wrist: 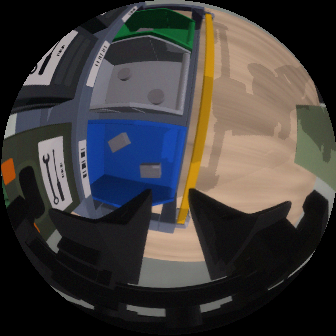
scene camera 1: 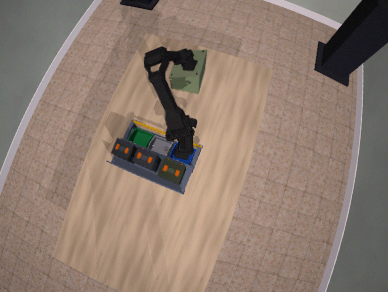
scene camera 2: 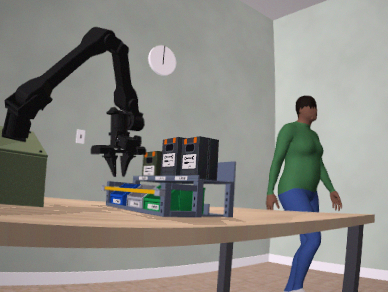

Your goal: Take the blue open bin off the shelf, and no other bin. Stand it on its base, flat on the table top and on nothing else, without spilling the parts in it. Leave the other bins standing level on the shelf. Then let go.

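Frame: origin at the arm's base, x ahead, y right, z down, level; millimetres.
Seen in the pictures: gripper, fingertip midpoint: (wrist: 169, 193) (scene camera 2: 119, 176); arm's base, link origin: (scene camera 1: 190, 65) (scene camera 2: 13, 135).
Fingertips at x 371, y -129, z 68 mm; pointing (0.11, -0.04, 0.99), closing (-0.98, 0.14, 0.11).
Offsets run from my fingertips to a thing's top centre. Level surfaces: height alone.
The blue open bin {dy +4, dx +60, dz +19 mm} (scene camera 2: 118, 198) (wrist: 135, 150) stands at one end of the lower shelf, beside the grey bin {dy +120, dx +69, dz +19 mm} (scene camera 2: 135, 201) (wrist: 142, 80), with the green bin {dy +230, dx +68, dz +19 mm} (scene camera 1: 140, 137) (scene camera 2: 152, 202) (wrist: 155, 22) beyond. Two small grey parts lie in the blue bin. In the scene camera 1 view the arm covers part of the blue bin. My gripper (scene camera 2: 118, 175) (wrist: 169, 193) is open and empty, fingers pointing down, above the shelf rack (scene camera 1: 148, 177) (scene camera 2: 199, 199). In the wrist view its fingertips show near the end of the blue bin and the yellow bar. The bins stand level.
A yellow bar {dy +119, dx -22, dz +35 mm} (scene camera 1: 150, 128) (scene camera 2: 132, 189) (wrist: 202, 115) runs along the front of the lower shelf. Dark cases {dy +236, dx +144, dz -122 mm} (scene camera 2: 199, 157) and an olive case {dy +5, dx +147, dz -98 mm} (scene camera 2: 152, 164) (wrist: 30, 175) stand on the upper shelf. A green box (scene camera 1: 196, 80) (scene camera 2: 22, 177) stands under the arm's base on the table {dz +101 mm} (scene camera 1: 220, 150).
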